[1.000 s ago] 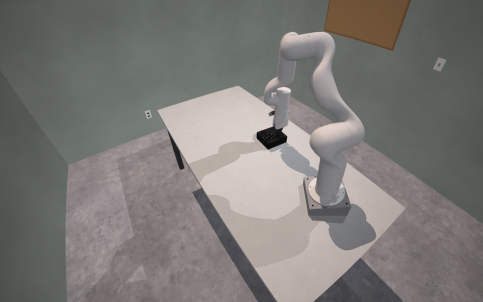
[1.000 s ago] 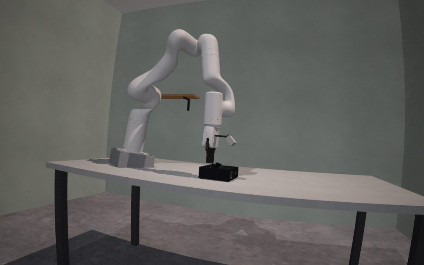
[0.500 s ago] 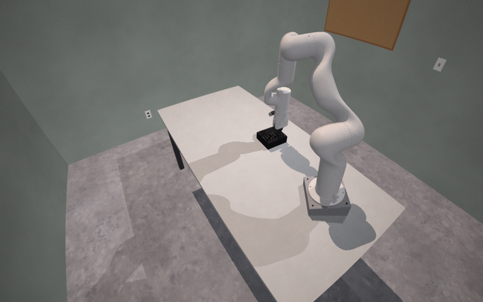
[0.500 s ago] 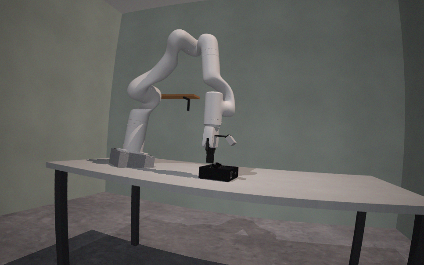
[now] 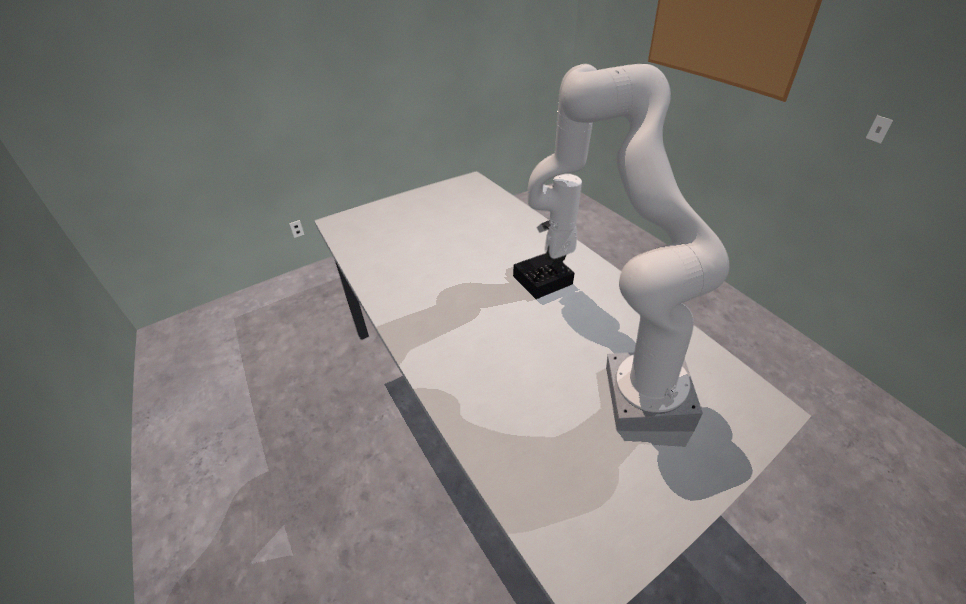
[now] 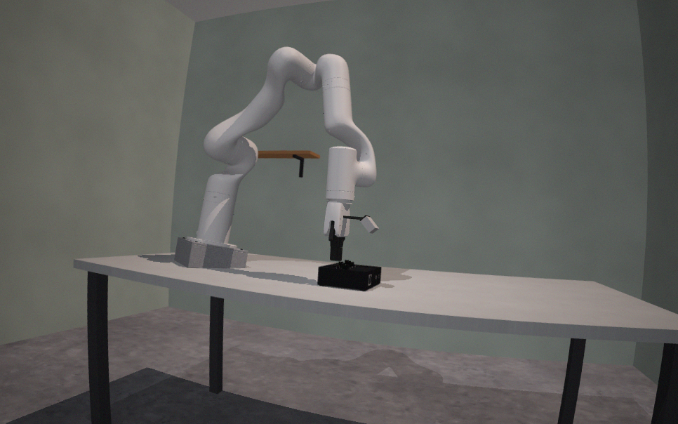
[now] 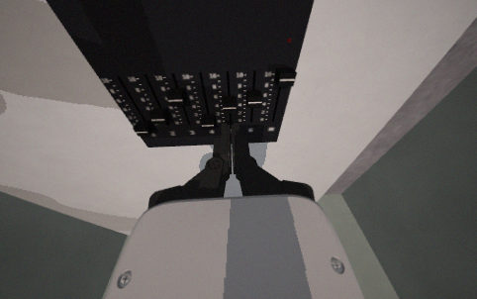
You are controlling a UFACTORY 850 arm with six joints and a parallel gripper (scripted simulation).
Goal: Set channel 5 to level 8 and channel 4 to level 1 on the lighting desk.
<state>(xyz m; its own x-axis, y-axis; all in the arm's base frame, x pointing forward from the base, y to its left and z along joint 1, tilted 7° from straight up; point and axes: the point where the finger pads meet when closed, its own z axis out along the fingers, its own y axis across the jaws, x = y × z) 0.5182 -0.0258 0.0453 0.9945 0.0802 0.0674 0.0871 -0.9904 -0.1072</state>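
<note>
My hand is 30 mm short of the channel 5 fader cap and 30 mm above it. From my hand the other things lie so: channel 1 fader cap: 90 mm to the left, 30 mm below; then channel 4 fader cap: 10 mm ahead, 20 mm to the left, 30 mm below.
</note>
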